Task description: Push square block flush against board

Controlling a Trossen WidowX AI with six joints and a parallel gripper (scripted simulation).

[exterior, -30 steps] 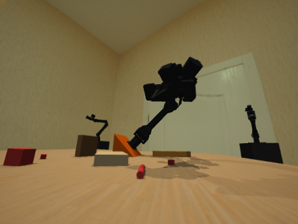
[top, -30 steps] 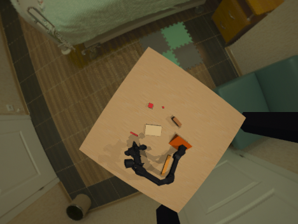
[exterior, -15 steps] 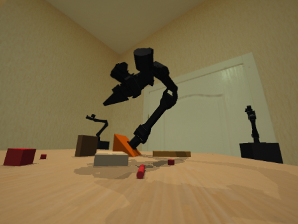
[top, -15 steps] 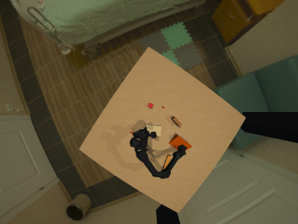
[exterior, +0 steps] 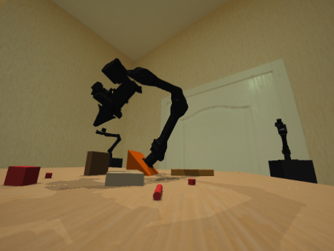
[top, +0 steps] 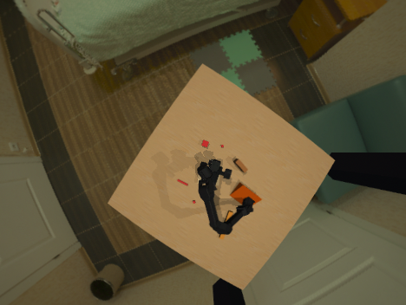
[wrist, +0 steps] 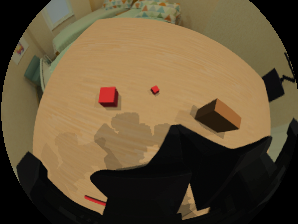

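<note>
Now: gripper tip 140 mm past the brown square block, 130 mm above it and 80 mm to the left of it. Also, from my gripper tip: orange-brown board 360 mm behind, 320 mm to the left, 160 mm below; pale cream block 160 mm below, 120 mm to the left, 30 mm behind; red rod 270 mm to the left, 170 mm below, 90 mm ahead.
</note>
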